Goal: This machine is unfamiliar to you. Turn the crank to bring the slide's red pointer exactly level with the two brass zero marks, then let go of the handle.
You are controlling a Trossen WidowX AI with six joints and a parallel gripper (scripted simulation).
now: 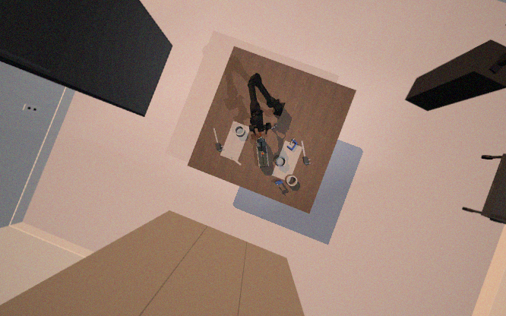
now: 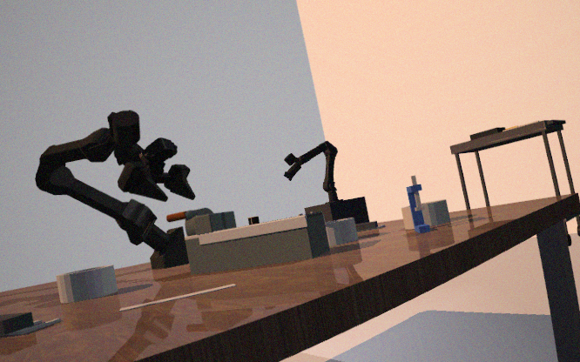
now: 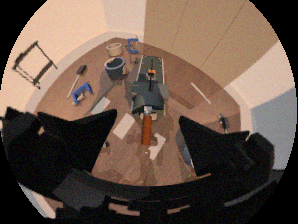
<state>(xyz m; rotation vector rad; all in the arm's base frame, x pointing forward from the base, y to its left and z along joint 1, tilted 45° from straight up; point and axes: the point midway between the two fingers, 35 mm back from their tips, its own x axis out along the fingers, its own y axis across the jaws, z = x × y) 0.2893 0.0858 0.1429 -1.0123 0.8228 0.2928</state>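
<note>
Now: gripper tip 40 mm above the crank handle, 10 mm to the left of it and 10 mm past it. The rest, counted from my gripper tip: red pointer (140 mm ahead, 90 mm to the left, 70 mm below); thin white rod (320 mm ahead, 150 mm below, 120 mm to the right).
</note>
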